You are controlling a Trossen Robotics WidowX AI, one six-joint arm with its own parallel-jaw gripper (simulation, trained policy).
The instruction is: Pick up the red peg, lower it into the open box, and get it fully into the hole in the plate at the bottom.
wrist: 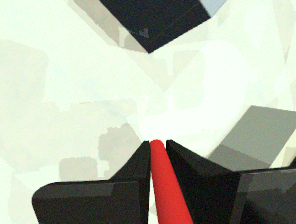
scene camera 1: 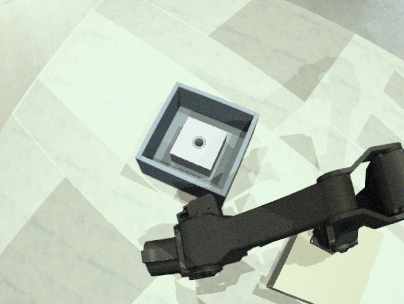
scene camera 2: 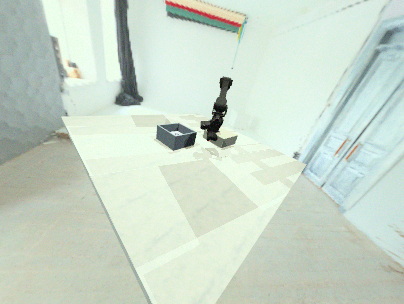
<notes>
I see my gripper, a dark grey box and a light grey plate.
My gripper shows as well in the wrist view.
</notes>
